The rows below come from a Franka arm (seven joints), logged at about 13 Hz.
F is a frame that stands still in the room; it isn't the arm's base.
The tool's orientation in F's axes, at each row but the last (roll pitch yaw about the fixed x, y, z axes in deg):
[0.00 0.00 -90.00]
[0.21 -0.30 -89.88]
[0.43 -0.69 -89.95]
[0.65 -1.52 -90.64]
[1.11 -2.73 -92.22]
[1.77 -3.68 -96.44]
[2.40 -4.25 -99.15]
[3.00 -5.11 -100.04]
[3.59 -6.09 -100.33]
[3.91 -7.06 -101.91]
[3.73 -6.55 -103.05]
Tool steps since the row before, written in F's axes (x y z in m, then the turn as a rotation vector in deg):
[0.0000 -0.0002 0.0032 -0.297 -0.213 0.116]
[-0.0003 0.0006 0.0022 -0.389 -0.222 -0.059]
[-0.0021 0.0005 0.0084 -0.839 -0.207 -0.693]
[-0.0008 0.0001 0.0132 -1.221 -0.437 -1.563]
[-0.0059 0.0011 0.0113 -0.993 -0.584 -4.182]
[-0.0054 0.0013 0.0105 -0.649 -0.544 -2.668]
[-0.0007 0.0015 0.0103 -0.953 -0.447 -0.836]
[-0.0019 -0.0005 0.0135 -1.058 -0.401 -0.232]
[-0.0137 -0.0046 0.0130 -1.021 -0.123 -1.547]
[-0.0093 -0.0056 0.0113 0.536 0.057 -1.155]
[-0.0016 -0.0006 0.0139 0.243 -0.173 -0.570]
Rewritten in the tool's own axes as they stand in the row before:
[0.0002 0.0000 0.0032 0.213 -0.297 0.116]
[-0.0006 -0.0003 0.0022 0.221 -0.390 -0.059]
[-0.0004 -0.0020 0.0084 0.198 -0.844 -0.689]
[0.0003 -0.0007 0.0132 0.409 -1.234 -1.561]
[-0.0003 -0.0057 0.0114 0.422 -1.051 -4.187]
[0.0000 -0.0052 0.0107 0.441 -0.667 -2.683]
[-0.0006 -0.0005 0.0104 0.529 -0.906 -0.840]
[0.0020 -0.0011 0.0134 0.556 -0.985 -0.231]
[0.0083 -0.0119 0.0130 0.138 -1.079 -1.506]
[0.0087 -0.0072 0.0108 -0.307 0.435 -1.158]
[0.0025 -0.0005 0.0138 0.048 0.238 -0.596]

